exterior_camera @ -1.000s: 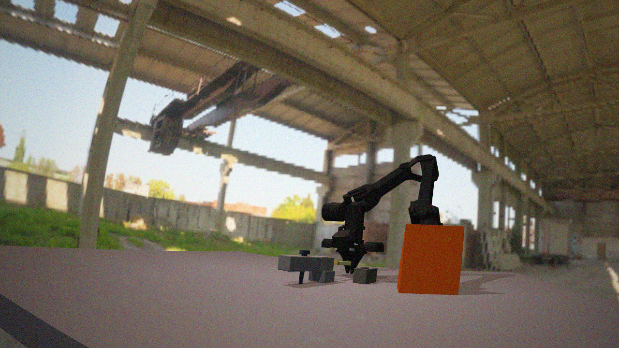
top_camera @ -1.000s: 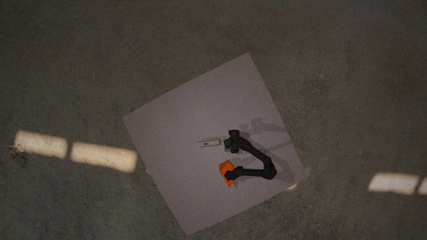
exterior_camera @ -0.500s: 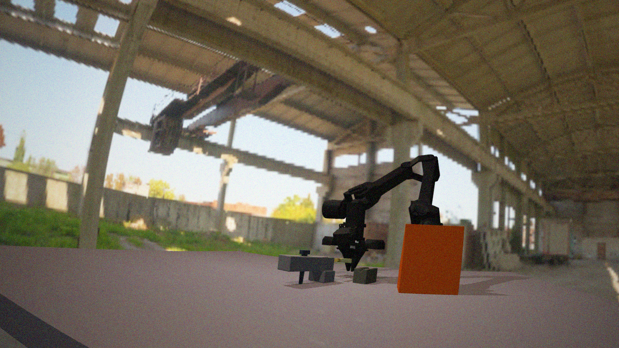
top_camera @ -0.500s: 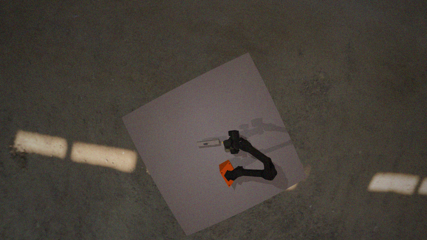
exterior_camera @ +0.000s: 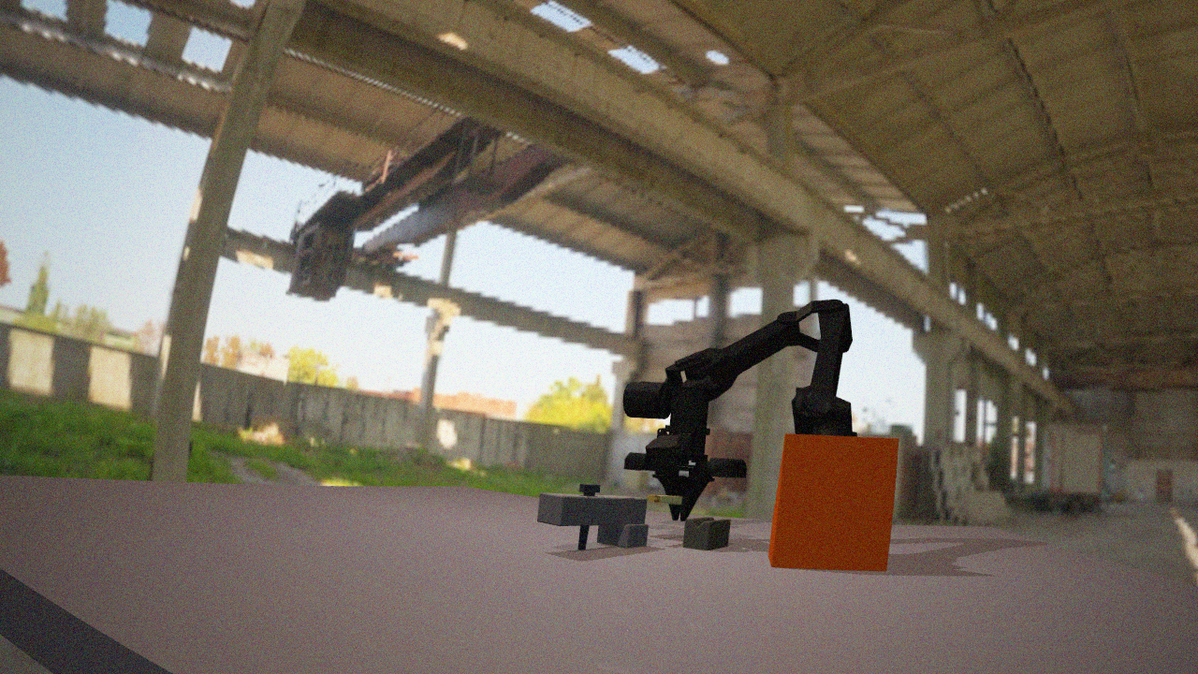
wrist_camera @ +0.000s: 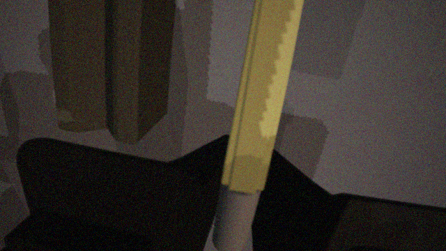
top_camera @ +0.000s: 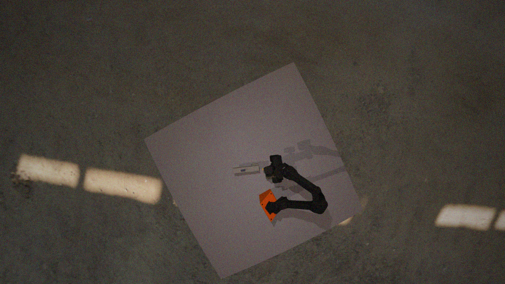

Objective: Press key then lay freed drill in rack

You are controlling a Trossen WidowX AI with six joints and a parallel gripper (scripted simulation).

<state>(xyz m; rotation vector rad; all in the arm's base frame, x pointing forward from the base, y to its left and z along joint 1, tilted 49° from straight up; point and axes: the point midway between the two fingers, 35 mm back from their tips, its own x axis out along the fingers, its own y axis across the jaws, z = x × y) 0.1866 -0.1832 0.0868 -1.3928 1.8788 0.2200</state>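
Right now my gripper tip is 30 mm to the right of the yellow drill, 30 mm below it and 20 mm short of it. Round my gripper tip: rack: 60 mm to the left, 40 mm behind, 10 mm below; grey fixture block: 170 mm to the left, 100 mm ahead, 10 mm above; black key: 190 mm to the left, 110 mm ahead, 20 mm above.
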